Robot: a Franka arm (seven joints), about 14 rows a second.
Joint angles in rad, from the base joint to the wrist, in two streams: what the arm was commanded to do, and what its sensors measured. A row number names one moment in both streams.
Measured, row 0:
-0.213 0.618 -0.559 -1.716 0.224 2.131 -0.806
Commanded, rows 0 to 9:
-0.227 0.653 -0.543 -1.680 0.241 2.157 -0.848
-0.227 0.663 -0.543 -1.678 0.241 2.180 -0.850
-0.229 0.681 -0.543 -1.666 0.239 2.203 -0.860
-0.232 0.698 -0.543 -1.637 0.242 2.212 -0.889
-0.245 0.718 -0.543 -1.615 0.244 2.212 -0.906
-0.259 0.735 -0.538 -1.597 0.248 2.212 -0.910
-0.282 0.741 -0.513 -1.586 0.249 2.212 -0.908
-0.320 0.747 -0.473 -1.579 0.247 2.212 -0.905
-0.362 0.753 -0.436 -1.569 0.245 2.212 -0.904
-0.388 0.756 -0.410 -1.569 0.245 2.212 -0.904
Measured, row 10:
-0.307 0.729 -0.474 -1.616 0.225 2.218 -0.877
